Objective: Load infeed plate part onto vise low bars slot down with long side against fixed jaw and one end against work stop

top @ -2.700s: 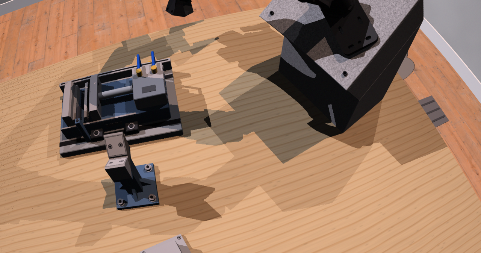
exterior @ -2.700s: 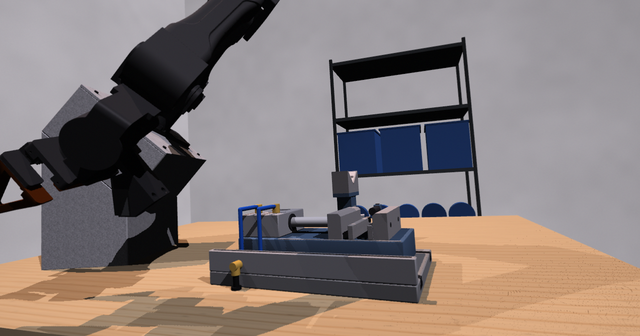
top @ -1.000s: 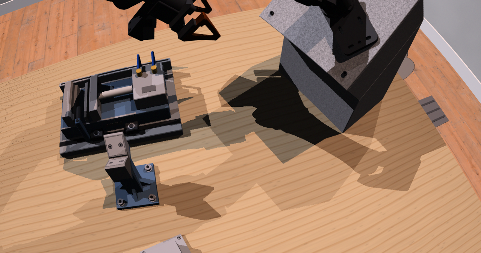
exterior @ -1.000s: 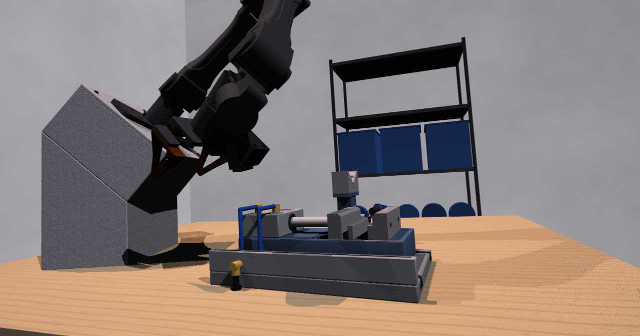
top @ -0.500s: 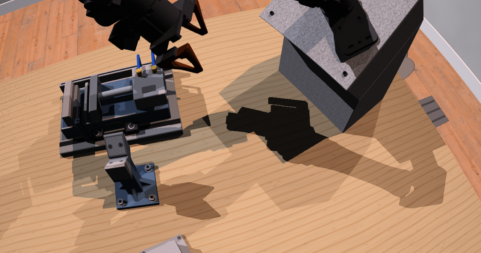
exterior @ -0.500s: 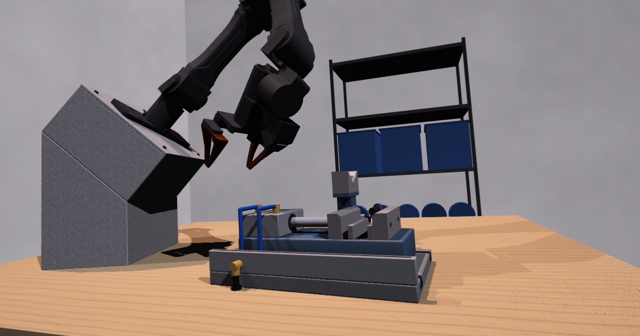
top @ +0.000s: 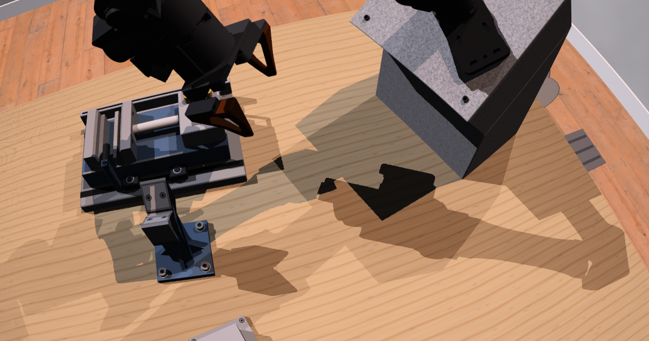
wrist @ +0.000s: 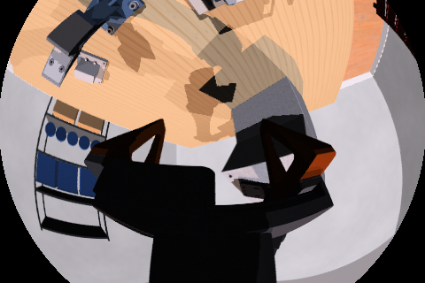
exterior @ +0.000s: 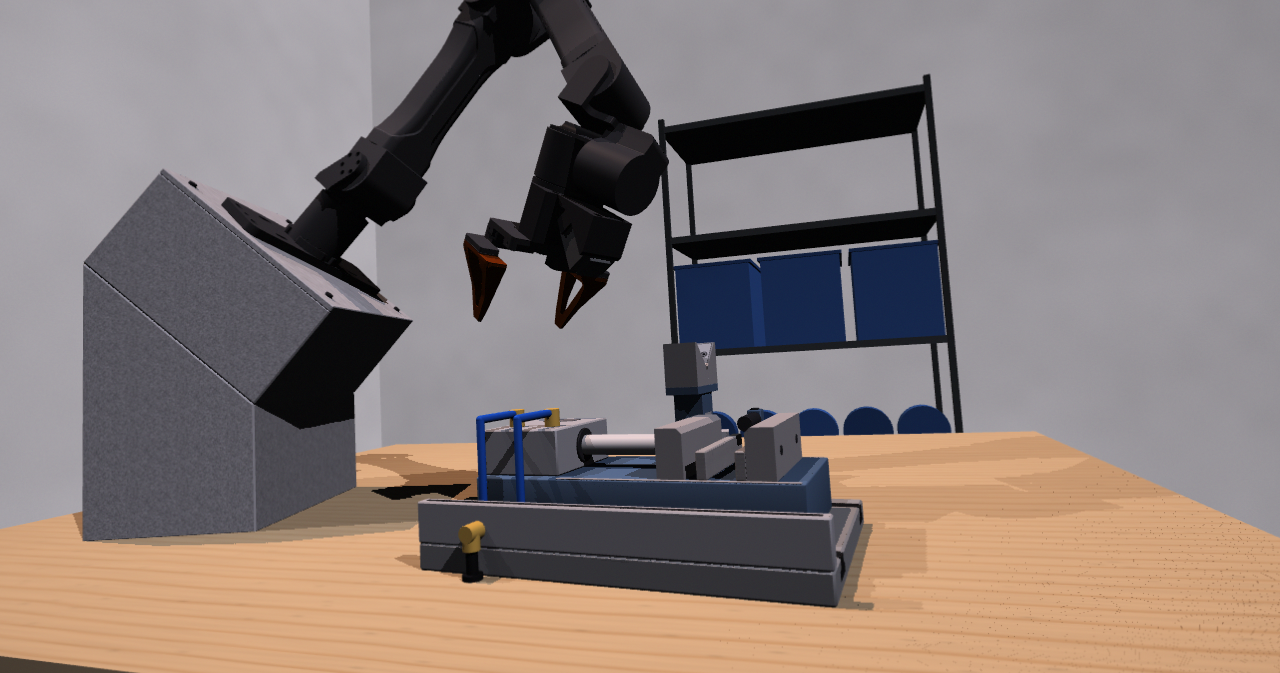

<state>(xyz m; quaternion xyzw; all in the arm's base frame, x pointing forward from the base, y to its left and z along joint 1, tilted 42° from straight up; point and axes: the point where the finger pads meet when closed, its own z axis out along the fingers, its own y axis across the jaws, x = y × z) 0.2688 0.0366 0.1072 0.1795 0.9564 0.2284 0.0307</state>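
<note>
Now: hand 80 mm short of the grey part, 270 mm to the right of it and 170 mm above it. Also, from my hand: moving jaw 230 mm ahead, 70 mm to the right, 120 mm below; then cylinder rod 180 mm ahead, 80 mm to the right, 120 mm below; then vise 190 mm ahead, 80 mm to the right, 160 mm below.
</note>
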